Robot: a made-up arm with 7 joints. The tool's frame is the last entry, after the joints.
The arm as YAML. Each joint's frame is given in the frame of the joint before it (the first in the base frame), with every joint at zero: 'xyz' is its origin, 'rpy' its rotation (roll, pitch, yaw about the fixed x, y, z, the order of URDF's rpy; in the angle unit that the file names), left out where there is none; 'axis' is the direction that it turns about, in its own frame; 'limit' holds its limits. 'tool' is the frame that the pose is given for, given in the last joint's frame.
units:
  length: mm
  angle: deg
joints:
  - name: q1
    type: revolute
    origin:
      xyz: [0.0, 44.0, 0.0]
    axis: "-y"
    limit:
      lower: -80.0
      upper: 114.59
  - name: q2
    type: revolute
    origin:
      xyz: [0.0, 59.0, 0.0]
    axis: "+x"
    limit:
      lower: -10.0
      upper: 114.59
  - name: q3
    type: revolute
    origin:
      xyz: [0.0, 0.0, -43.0]
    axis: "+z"
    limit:
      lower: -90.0
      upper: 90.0
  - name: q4
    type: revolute
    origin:
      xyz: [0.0, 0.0, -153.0]
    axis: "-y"
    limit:
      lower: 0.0
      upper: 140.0
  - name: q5
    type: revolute
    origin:
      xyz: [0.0, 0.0, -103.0]
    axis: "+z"
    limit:
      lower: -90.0
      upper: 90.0
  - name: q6
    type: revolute
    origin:
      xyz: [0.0, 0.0, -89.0]
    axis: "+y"
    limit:
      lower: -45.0
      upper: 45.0
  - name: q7
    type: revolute
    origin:
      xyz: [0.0, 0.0, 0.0]
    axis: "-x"
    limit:
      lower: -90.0
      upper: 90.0
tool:
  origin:
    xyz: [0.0, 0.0, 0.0]
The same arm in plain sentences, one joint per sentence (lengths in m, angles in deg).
The arm has seven revolute joints in a row. What follows holds with every joint at zero, and every direction is one of the base frame's.
The first joint lies 0.0440 m along +y from the base frame's origin and turns about -y, from -80.00 to 114.59 deg.
The second joint lies 0.0590 m along +y from the first joint and turns about +x, from -10.00 to 114.59 deg.
The third joint lies 0.0430 m along -z from the second joint and turns about +z, from -90.00 to 90.00 deg.
The fourth joint lies 0.1530 m along -z from the third joint and turns about -y, from 0.00 to 140.00 deg.
The fifth joint lies 0.1030 m along -z from the fourth joint and turns about +z, from -90.00 to 90.00 deg.
The sixth joint lies 0.0890 m along -z from the fifth joint and turns about +y, from -45.00 to 45.00 deg.
The seventh joint lies at the same point as the sixth joint and turns about -x, from -90.00 to 90.00 deg.
The tool frame, which is the frame that the pose is given for, lies at the same point as the seventh joint; its axes are parallel to the base frame's.

